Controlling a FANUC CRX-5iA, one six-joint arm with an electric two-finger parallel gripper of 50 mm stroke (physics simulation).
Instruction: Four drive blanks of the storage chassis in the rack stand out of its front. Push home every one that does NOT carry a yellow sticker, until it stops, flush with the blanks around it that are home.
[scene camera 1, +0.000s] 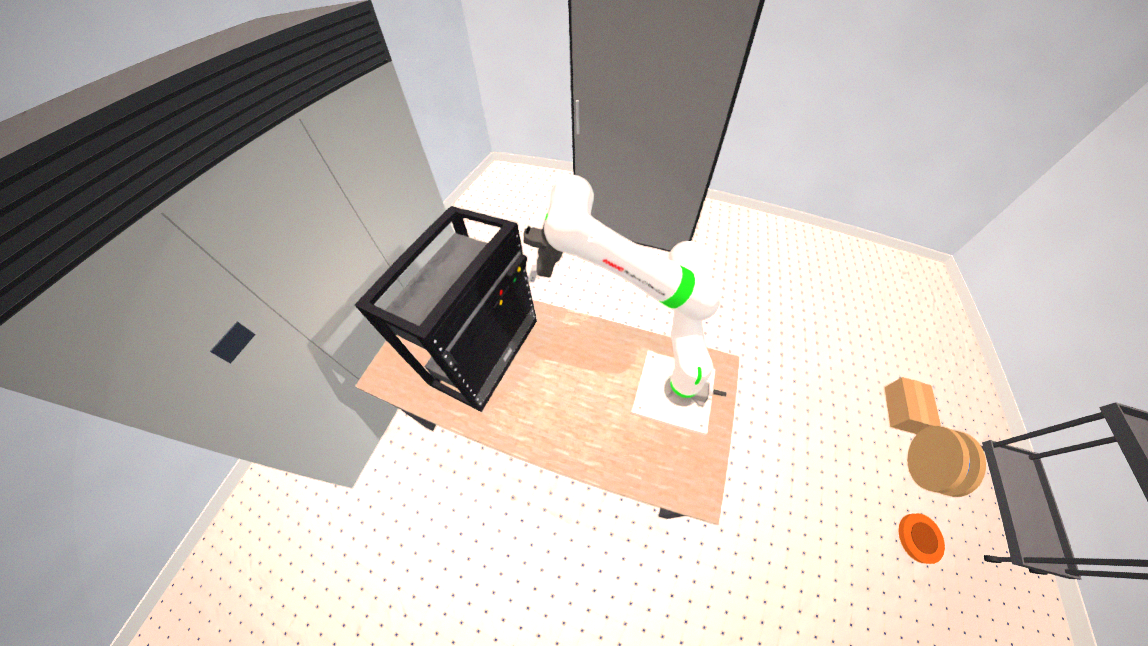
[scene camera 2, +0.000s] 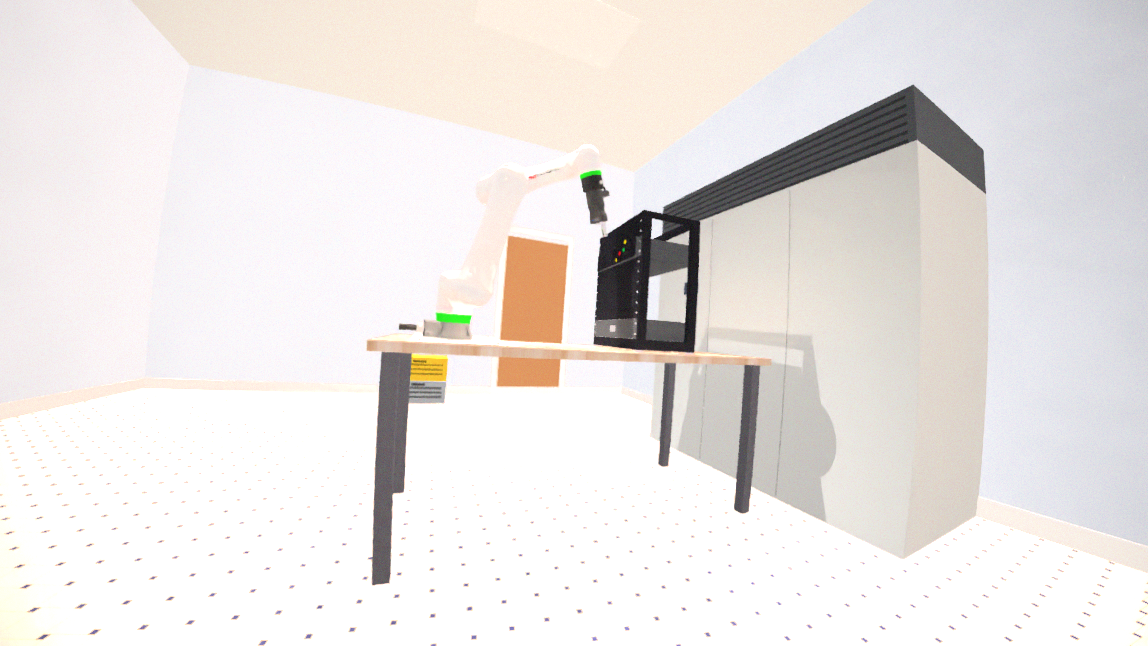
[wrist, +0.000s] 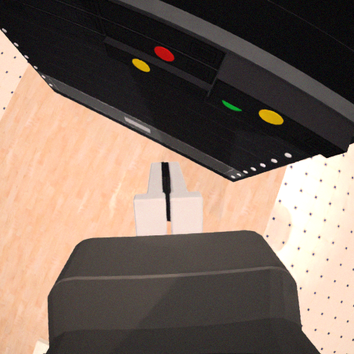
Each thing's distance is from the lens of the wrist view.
my gripper (wrist: 165, 179): 0.16 m
black rack (wrist: 282, 69): 0.21 m
